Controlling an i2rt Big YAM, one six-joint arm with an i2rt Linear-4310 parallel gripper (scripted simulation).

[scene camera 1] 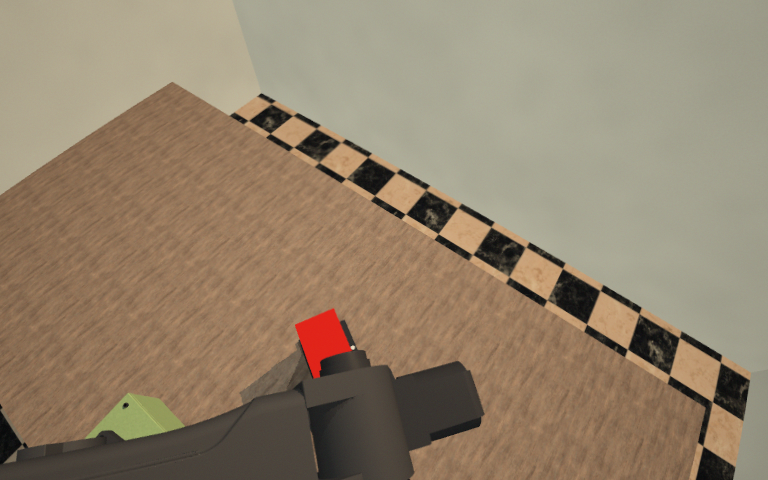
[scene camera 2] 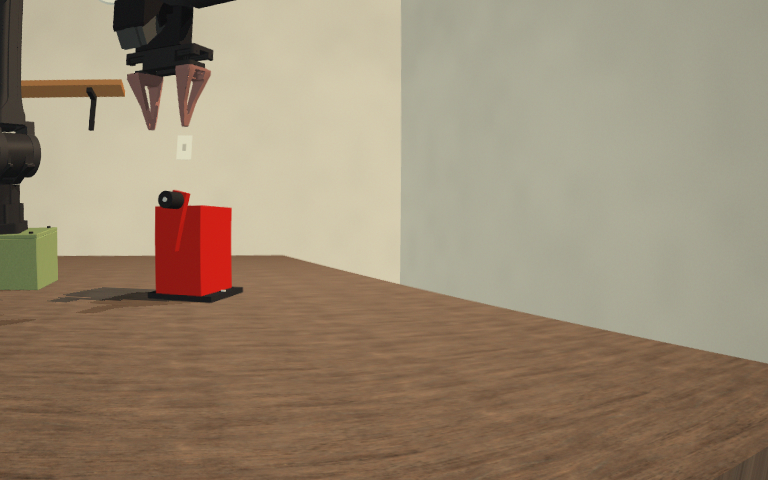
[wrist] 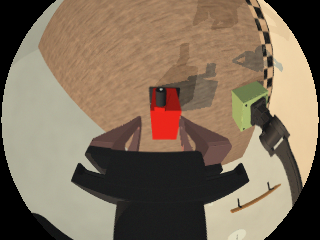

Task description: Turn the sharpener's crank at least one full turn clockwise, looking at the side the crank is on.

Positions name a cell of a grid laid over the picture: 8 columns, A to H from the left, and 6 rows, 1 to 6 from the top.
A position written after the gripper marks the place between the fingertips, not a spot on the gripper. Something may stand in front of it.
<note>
In view: the gripper (scene camera 2: B2) and a sharpener (wrist: E4).
The gripper is seen too in the wrist view (wrist: E4).
</note>
